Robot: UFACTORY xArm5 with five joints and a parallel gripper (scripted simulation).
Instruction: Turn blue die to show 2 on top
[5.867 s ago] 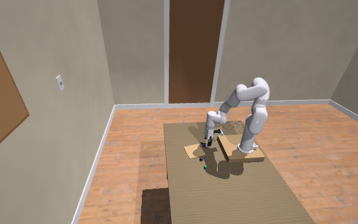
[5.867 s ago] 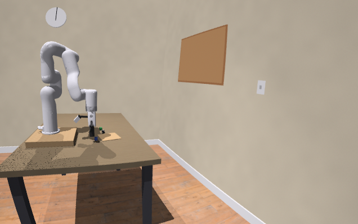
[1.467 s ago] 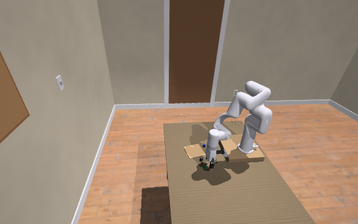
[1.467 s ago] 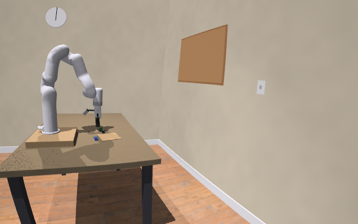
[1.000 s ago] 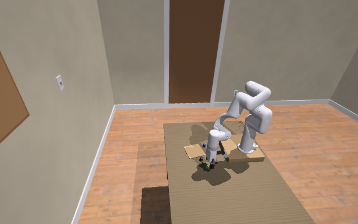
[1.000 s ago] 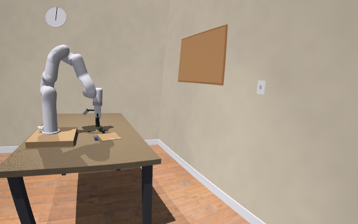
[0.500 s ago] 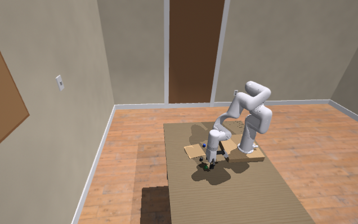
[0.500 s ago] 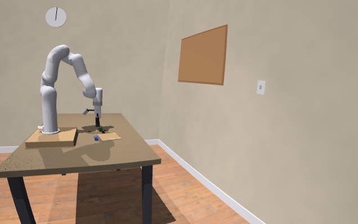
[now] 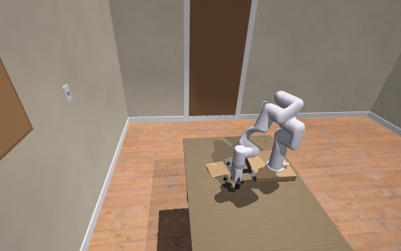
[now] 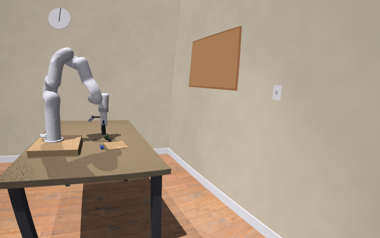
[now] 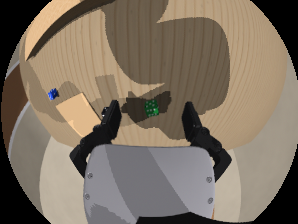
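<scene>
My gripper is now 4 cm above the green die and 3 cm short of it. From my hand the other things lie so: blue die (24 cm to the right, 4 cm below, 1 cm behind); then black die (8 cm to the right, 4 cm below, 4 cm ahead); then tan mat (18 cm to the right, 8 cm ahead, 5 cm below).
</scene>
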